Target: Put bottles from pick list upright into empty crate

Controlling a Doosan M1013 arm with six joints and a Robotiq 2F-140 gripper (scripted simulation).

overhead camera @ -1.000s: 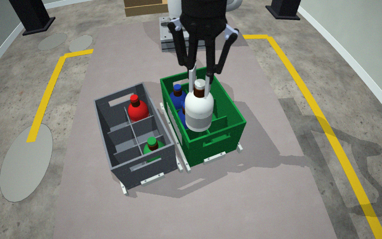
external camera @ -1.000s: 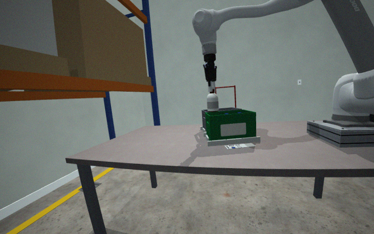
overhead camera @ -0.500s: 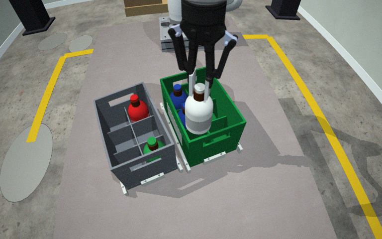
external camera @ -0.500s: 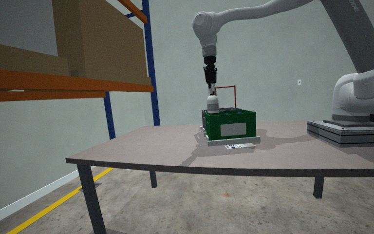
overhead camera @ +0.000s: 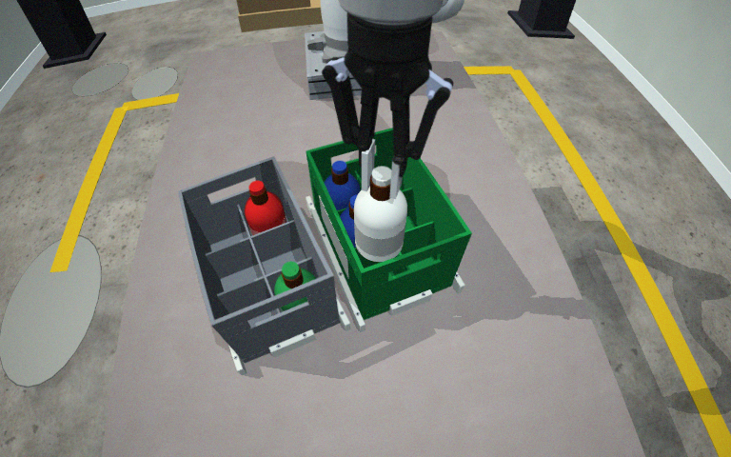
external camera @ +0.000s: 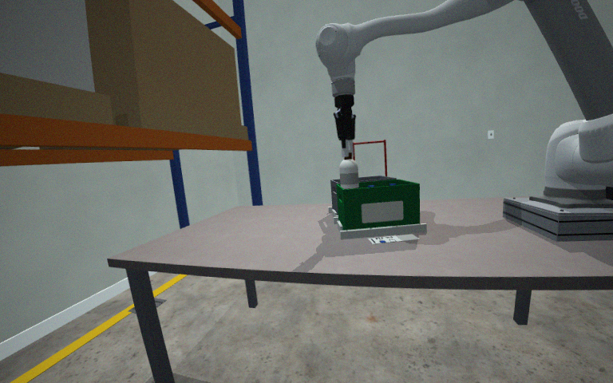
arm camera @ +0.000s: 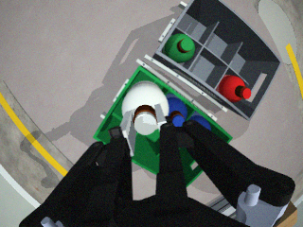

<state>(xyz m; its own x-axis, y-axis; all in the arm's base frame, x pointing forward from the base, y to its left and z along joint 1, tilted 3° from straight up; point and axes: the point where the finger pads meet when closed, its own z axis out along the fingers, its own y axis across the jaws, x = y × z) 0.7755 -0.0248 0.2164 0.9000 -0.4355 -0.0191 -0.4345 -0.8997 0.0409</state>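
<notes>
Right now my hand is 80 mm above the white-label bottle. The rest, counted from my hand: green crate (240 mm below, 100 mm behind, 20 mm to the left); grey crate (240 mm below, 200 mm to the right, 40 mm behind); green bottle (230 mm below, 140 mm to the right, 30 mm ahead).
</notes>
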